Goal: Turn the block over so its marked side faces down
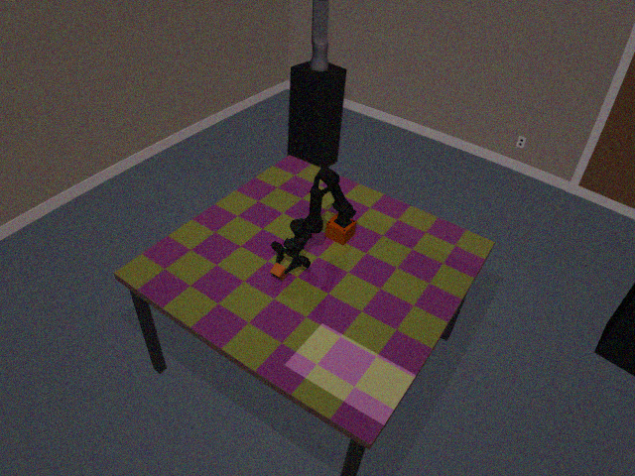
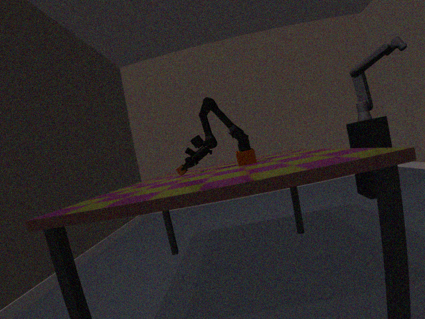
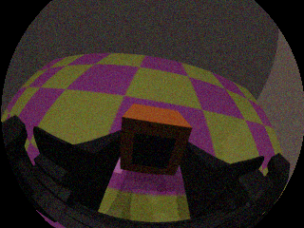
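Right now the block is 20 mm behind my gripper tip.
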